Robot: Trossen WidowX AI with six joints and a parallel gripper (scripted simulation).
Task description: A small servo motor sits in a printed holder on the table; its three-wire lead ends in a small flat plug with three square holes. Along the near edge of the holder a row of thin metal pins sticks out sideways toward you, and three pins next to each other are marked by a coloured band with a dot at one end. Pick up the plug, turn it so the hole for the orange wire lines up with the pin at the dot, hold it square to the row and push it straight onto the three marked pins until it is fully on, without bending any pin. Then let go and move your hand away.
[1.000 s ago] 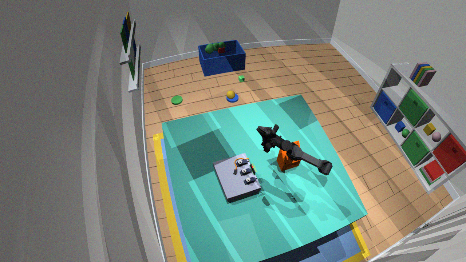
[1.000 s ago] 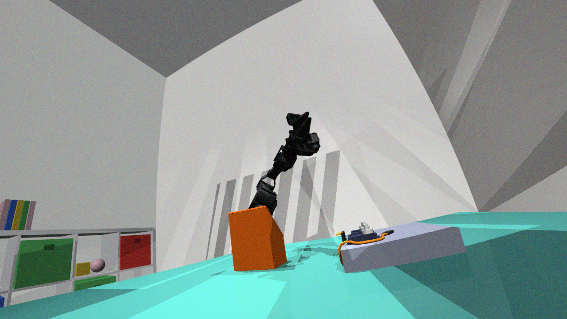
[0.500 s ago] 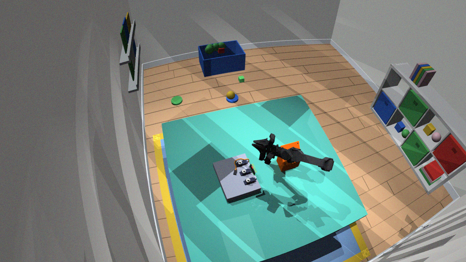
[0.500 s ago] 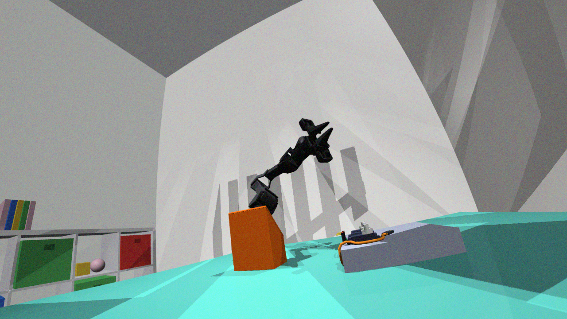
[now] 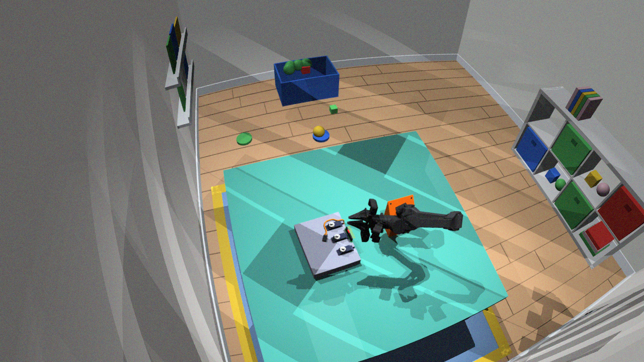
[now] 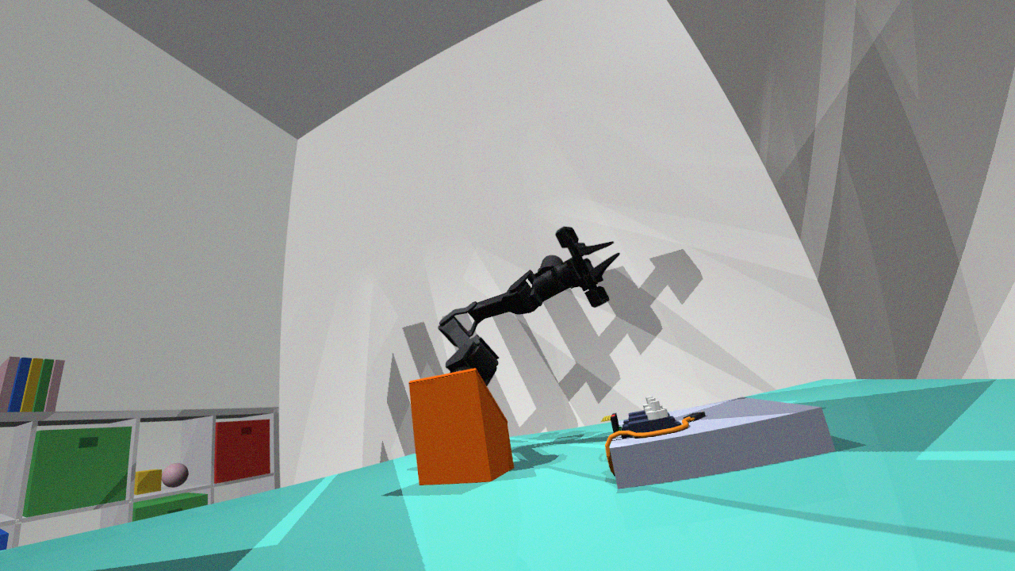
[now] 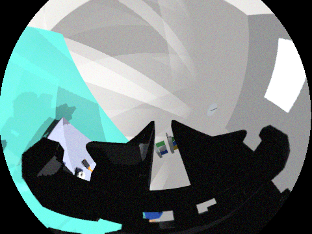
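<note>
My gripper tip is 80 mm past the red band, 110 mm to the left of it and 320 mm above it. From my gripper tip the other things lie so: grey printed holder 70 mm ahead, 110 mm to the right, 370 mm below; servo 30 mm behind, 110 mm to the right, 340 mm below.
</note>
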